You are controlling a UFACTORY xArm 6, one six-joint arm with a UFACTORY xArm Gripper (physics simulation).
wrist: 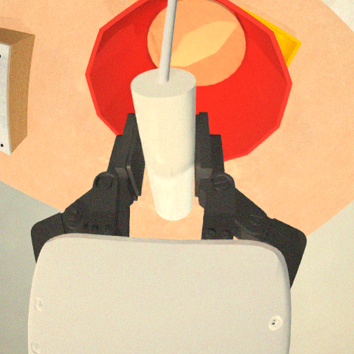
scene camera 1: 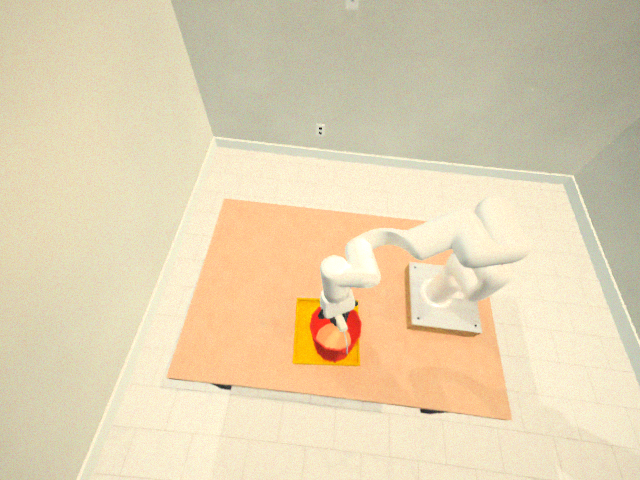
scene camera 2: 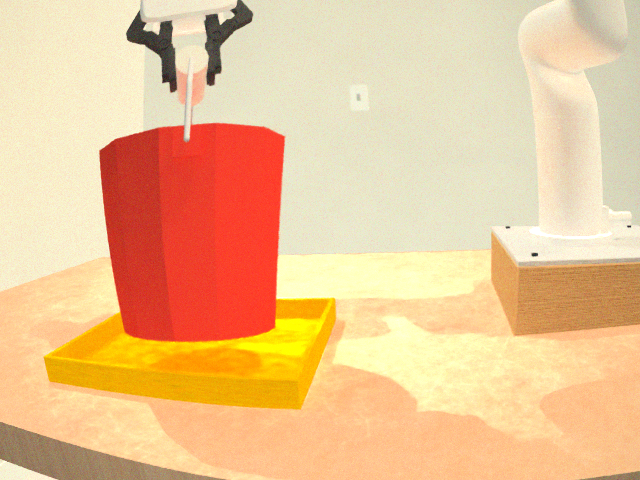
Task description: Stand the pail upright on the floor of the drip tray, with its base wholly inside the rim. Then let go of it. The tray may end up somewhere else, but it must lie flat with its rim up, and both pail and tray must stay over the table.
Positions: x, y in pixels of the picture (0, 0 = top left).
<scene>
red pail: wrist; scene camera 1; scene camera 2 193, 227
same spot on red pail: (wrist: 242, 81) = (scene camera 1: 314, 333)
</scene>
